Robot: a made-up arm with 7 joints.
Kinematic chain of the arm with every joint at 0, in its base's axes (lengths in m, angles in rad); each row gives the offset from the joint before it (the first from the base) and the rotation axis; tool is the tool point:
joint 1: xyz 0 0 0 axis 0 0.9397 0.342
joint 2: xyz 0 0 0 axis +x
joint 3: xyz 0 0 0 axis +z
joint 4: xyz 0.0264 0 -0.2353 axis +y
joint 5: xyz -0.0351 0 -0.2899 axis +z
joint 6: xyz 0 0 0 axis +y
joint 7: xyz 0 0 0 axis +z
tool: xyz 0 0 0
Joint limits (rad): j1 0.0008..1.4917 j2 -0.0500..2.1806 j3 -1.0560..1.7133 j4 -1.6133..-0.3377 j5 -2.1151..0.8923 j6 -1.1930..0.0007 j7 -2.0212..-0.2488
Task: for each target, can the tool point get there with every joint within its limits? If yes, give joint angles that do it. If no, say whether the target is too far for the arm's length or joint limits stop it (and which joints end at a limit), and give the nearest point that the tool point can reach.
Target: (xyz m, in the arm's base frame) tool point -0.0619 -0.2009 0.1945
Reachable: no: joint limits stop it (at a limit: joint 1, joint 2, joint 3, joint 4) | nearest point -0.0448 0.0315 0.4055 | short by 0.314 m
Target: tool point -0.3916 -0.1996 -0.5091
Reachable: no: too far | nearest point -0.3100 -0.1497 -0.4000 | short by 0.145 m
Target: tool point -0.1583 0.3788 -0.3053
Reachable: yes | joints 0.7812 1.0694 -0.4144 -0.7465 -0.8389 -0.8881 -0.8512
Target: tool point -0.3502 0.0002 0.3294
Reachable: no: joint limits stop it (at a limit: joint 1, joint 2, joint 3) | nearest point -0.3629 0.1720 0.0801 | short by 0.303 m
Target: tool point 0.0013 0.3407 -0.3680
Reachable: yes | joints 0.5064 0.8696 -0.1421 -0.8812 -1.7149 -1.0682 -0.4651
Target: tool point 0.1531 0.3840 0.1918
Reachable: yes | joints 1.0546 1.5676 1.4593 -1.3024 -0.5827 -0.3316 -1.6254
